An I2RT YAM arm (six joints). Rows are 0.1 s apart.
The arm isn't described. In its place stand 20 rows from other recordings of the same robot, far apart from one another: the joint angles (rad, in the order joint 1, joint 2, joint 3, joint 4, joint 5, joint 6), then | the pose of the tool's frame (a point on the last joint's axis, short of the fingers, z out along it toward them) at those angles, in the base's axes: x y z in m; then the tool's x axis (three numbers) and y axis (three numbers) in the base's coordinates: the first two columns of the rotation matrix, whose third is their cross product.
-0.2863 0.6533 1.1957 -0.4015 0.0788 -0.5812 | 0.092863 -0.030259 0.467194 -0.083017 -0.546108 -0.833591 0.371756 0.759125 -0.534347
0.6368 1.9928 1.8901 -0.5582 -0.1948 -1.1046 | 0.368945 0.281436 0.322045 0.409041 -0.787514 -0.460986 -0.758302 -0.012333 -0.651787
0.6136 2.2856 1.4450 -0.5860 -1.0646 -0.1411 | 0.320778 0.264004 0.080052 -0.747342 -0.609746 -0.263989 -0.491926 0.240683 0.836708
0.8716 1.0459 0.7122 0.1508 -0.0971 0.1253 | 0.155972 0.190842 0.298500 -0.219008 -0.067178 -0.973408 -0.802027 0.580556 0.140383
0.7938 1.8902 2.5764 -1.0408 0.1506 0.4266 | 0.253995 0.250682 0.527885 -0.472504 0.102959 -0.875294 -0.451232 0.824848 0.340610
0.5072 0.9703 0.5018 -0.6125 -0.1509 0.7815 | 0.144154 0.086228 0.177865 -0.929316 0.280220 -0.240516 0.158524 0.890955 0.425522
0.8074 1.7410 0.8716 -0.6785 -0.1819 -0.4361 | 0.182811 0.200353 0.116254 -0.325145 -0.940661 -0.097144 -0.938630 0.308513 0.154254
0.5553 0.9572 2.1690 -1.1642 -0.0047 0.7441 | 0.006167 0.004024 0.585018 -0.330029 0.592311 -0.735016 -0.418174 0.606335 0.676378
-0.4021 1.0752 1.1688 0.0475 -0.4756 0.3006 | 0.224817 -0.077895 0.443231 0.103109 0.242198 -0.964732 -0.104460 0.967175 0.231647
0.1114 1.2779 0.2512 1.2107 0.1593 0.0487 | 0.228447 0.019873 0.207666 0.183815 0.068926 -0.980541 0.036315 0.996381 0.076848
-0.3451 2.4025 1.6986 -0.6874 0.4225 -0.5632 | 0.427684 -0.169258 0.073754 -0.984425 -0.163570 0.064442 -0.175205 0.882500 -0.436459
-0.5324 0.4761 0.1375 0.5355 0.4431 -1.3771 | 0.113295 -0.084462 0.230478 -0.773050 -0.573509 -0.271075 0.323403 0.011302 -0.946194
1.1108 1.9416 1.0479 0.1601 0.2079 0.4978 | 0.182726 0.352262 0.133331 -0.647315 -0.254126 -0.718612 -0.568618 0.788842 0.233241
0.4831 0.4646 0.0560 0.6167 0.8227 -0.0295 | 0.126137 0.036700 0.209798 0.173466 0.068336 -0.982466 0.324363 0.937966 0.122510
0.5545 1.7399 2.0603 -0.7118 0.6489 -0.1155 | 0.328172 0.177937 0.468794 -0.328547 -0.311477 -0.891650 0.017662 0.941865 -0.335526
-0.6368 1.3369 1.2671 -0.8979 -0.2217 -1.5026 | 0.220988 -0.153702 0.323533 -0.523804 -0.823119 -0.219326 -0.627929 0.547086 -0.553536
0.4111 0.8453 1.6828 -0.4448 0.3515 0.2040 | 0.063093 0.014134 0.574314 0.326591 0.349863 -0.878029 -0.152924 0.936288 0.316195
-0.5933 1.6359 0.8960 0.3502 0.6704 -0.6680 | 0.280160 -0.215602 0.217361 -0.813797 -0.036624 -0.579994 0.522906 0.389334 -0.758280
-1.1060 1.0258 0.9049 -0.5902 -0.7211 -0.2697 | 0.115100 -0.177105 0.303521 -0.401126 0.353499 -0.845066 0.353074 0.910921 0.213453
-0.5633 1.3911 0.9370 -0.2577 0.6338 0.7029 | 0.239903 -0.176447 0.252626 0.101855 0.551742 -0.827772 0.974562 0.111642 0.194330
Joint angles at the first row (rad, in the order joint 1, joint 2, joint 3, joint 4, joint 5, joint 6):
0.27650, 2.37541, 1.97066, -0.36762, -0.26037, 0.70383
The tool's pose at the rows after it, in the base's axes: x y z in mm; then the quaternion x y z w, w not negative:
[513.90 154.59 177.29 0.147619 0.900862 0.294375 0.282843]
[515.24 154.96 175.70 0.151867 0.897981 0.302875 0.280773]
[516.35 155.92 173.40 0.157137 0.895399 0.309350 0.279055]
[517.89 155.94 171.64 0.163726 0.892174 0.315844 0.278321]
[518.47 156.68 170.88 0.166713 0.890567 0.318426 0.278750]
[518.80 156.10 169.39 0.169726 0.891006 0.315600 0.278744]
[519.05 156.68 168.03 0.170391 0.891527 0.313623 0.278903]
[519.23 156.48 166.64 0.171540 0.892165 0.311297 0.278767]
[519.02 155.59 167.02 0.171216 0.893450 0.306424 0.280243]
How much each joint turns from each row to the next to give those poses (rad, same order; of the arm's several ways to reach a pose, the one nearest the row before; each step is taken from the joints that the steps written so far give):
-0.00211, -0.00067, -0.01322, 0.02051, -0.01149, 0.01196
-0.00080, 0.00599, 0.00137, 0.01246, -0.01247, 0.01615
0.00072, 0.00658, 0.00009, 0.01316, -0.00692, 0.01729
-0.00113, 0.00630, 0.00115, 0.01382, -0.00614, 0.01867
0.00101, 0.00287, 0.00035, 0.00774, -0.00031, 0.00921
-0.00081, 0.00268, 0.00003, -0.00070, 0.00622, 0.00215
0.00120, 0.00349, 0.00151, -0.00003, 0.00461, 0.00001
-0.00018, 0.00251, 0.00001, -0.00070, 0.00423, -0.00039
-0.00097, -0.00168, 0.00007, -0.00583, 0.00795, -0.00642

